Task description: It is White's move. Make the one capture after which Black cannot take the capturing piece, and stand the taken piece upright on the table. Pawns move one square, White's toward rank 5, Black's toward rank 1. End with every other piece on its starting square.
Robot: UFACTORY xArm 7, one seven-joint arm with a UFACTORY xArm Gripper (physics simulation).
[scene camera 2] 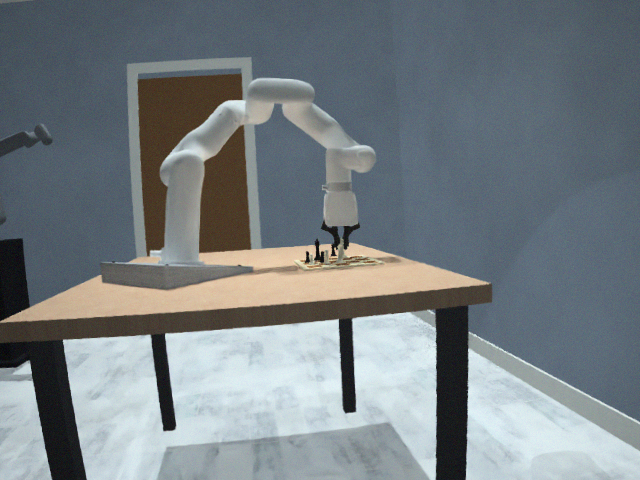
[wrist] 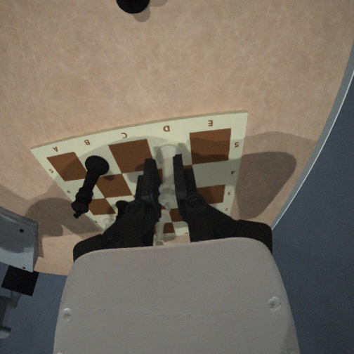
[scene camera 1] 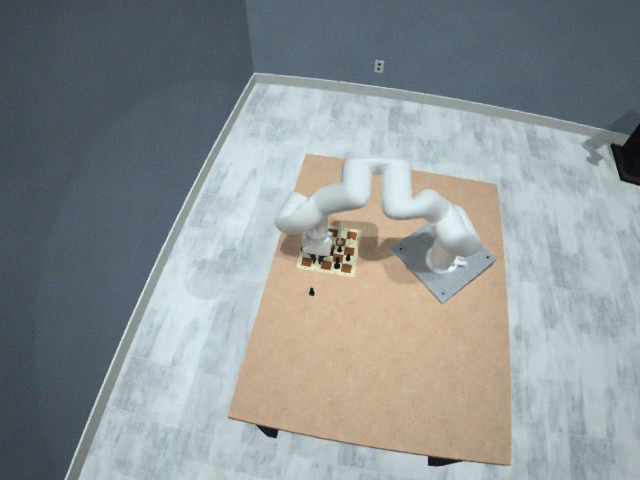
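Seen in the pictures: gripper, fingertip midpoint: (scene camera 1: 317, 260); arm's base at its link origin: (scene camera 2: 181, 264) (scene camera 1: 441, 259).
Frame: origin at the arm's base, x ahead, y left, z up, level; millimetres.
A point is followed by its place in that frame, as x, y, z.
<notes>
My gripper (scene camera 1: 316, 259) @(458, 135, 0) (scene camera 2: 341, 246) @(458, 135, 0) (wrist: 166, 168) is shut on a tall white piece (scene camera 2: 340, 253) @(440, 10, 1) (wrist: 167, 172), its fingers on either side of the stem. That piece is upright on square D5 of the board (scene camera 1: 353, 273) @(317, 136, -25) (scene camera 2: 302, 267) @(332, -16, -27) (wrist: 230, 120). A tall black piece (scene camera 1: 337, 262) @(384, 126, 7) (scene camera 2: 316, 249) @(381, 119, 7) (wrist: 91, 181) stands on B5. Smaller black pieces show near it in scene camera 1, one (scene camera 1: 348, 256) @(351, 86, 2) near the A side and another (scene camera 1: 339, 248) @(393, 57, -4) farther in. A small white piece (scene camera 2: 326, 256) @(401, 7, -4) (wrist: 160, 232) is partly hidden by the gripper in the wrist view.
A black piece (scene camera 1: 311, 291) @(445, 258, -13) (scene camera 2: 333, 250) @(445, 253, -12) (wrist: 133, 4) stands on the wooden table (scene camera 1: 392, 361) @(110, 431, -31) (scene camera 2: 232, 289) @(171, -283, -31) (wrist: 165, 60), off the board beyond the rank 5 edge. The arm's grey base plate (scene camera 1: 443, 289) @(-23, 120, -11) (scene camera 2: 134, 276) @(-84, -157, -7) lies on the A-file side.
</notes>
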